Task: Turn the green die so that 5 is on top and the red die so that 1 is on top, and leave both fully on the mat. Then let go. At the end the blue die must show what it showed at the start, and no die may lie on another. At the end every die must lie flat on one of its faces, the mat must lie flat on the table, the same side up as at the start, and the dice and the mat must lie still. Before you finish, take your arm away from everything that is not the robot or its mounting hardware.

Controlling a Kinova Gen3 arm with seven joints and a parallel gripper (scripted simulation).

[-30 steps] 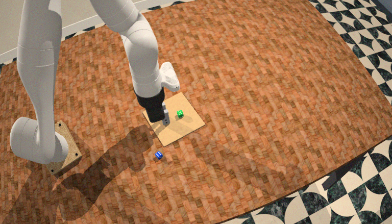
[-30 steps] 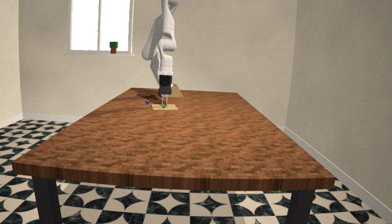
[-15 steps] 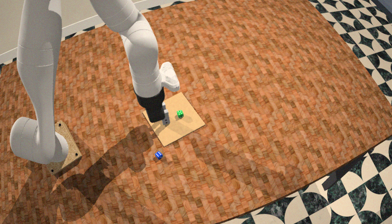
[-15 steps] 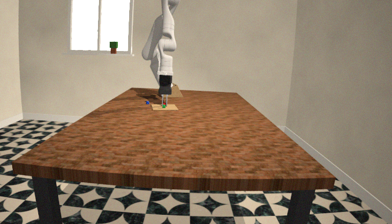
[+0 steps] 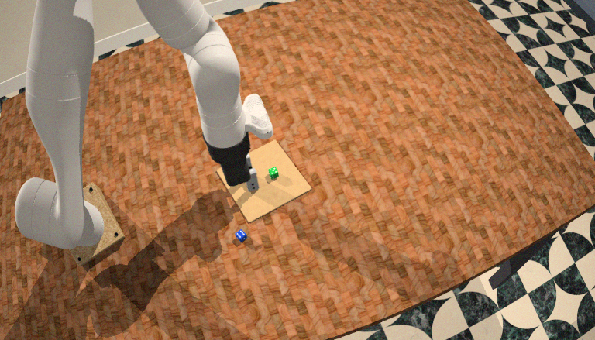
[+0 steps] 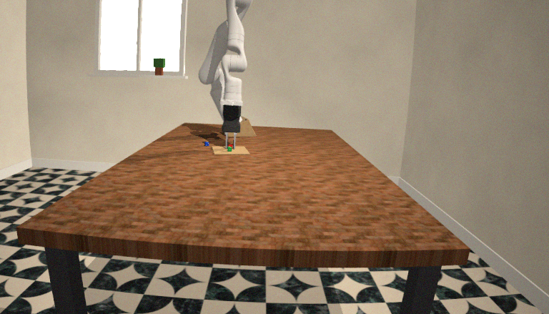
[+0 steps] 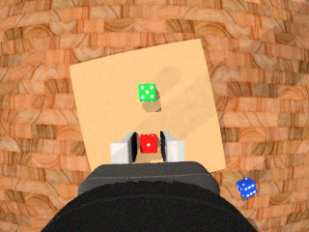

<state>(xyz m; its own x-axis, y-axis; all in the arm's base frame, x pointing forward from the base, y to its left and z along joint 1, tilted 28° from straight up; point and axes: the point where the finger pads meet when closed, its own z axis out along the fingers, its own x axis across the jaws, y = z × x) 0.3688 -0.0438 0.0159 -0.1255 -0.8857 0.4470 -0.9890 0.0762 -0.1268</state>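
My gripper is now 1 cm above the red die. Also, from my hand: tan mat: 2 cm ahead, 2 cm below; green die: 5 cm ahead, 1 cm to the right, 1 cm below; blue die: 7 cm behind, 10 cm to the right, 2 cm below.
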